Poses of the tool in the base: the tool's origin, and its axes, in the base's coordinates. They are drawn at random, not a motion.
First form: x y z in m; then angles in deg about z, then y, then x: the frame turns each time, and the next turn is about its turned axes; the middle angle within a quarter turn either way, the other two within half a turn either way.
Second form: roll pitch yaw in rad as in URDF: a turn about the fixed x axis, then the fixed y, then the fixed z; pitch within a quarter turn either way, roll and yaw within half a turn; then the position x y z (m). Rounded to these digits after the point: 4 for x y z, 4 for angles.
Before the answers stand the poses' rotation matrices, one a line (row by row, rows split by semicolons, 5 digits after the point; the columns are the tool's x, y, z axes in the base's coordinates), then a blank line. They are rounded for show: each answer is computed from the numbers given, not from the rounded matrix.
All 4 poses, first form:
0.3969 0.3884 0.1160 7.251 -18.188 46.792
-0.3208 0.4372 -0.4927 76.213 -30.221 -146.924
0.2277 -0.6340 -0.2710 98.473 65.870 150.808
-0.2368 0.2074 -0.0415 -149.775 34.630 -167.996
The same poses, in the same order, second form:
0.94244 -0.31210 -0.12000; 0.11991 0.65046 -0.75002; 0.31214 0.69246 0.65044
0.20592 0.87927 -0.42951; 0.83919 0.06709 0.53968; 0.50334 -0.47158 -0.72406
-0.06024 0.79788 0.59980; 0.40435 0.56889 -0.71615; -0.91262 0.19939 -0.35689
-0.71098 -0.39027 0.58498; -0.41421 0.90466 0.10011; -0.56827 -0.17113 -0.80485

0.8167 -0.3174 0.1266 0.3969 0.3884 0.1160
-2.5643 -0.5275 1.3302 -0.3208 0.4372 -0.4927
2.6321 1.1496 1.7187 0.2277 -0.6340 -0.2710
-2.9321 0.6044 -2.6141 -0.2368 0.2074 -0.0415

